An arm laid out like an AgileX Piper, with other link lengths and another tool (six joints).
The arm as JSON. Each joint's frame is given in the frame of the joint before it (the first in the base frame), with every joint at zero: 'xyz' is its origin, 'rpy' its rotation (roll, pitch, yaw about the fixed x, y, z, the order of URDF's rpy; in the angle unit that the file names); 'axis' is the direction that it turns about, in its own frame. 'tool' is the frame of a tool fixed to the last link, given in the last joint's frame.
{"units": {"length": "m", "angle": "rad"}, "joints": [
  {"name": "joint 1", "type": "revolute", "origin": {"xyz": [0.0, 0.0, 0.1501], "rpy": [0.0, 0.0, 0.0]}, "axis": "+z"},
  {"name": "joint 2", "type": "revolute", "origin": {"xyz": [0.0, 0.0, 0.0], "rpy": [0.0, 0.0, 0.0]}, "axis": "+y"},
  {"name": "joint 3", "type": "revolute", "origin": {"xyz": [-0.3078, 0.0, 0.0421], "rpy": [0.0, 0.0, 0.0]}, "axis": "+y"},
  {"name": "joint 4", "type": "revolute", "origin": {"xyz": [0.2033, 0.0, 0.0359], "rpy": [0.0, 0.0, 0.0]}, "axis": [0.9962, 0.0, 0.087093]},
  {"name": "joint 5", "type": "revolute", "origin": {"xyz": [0.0, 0.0, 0.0], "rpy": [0.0, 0.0, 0.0]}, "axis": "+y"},
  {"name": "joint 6", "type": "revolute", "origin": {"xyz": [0.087, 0.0, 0.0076], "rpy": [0.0, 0.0, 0.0]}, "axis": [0.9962, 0.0, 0.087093]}
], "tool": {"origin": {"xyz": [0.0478, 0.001, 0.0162], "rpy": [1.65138, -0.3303, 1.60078]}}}
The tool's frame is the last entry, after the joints.
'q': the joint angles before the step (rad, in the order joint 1, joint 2, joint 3, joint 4, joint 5, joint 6). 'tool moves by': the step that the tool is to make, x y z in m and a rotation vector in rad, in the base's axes. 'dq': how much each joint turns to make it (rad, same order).
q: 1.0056, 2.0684, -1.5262, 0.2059, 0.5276, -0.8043
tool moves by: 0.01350, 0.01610, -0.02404, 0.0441, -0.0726, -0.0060
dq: 0.0042, 0.0789, -0.0014, -0.0217, -0.1558, -0.0076
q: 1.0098, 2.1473, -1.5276, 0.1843, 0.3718, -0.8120
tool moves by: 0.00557, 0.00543, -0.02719, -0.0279, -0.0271, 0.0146
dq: 0.0017, 0.0654, 0.0000, -0.0388, -0.0569, -0.0001
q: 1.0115, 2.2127, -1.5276, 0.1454, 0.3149, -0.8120
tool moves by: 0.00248, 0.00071, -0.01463, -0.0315, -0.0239, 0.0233
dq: 0.0000, 0.0322, 0.0000, -0.0436, -0.0183, -0.0001
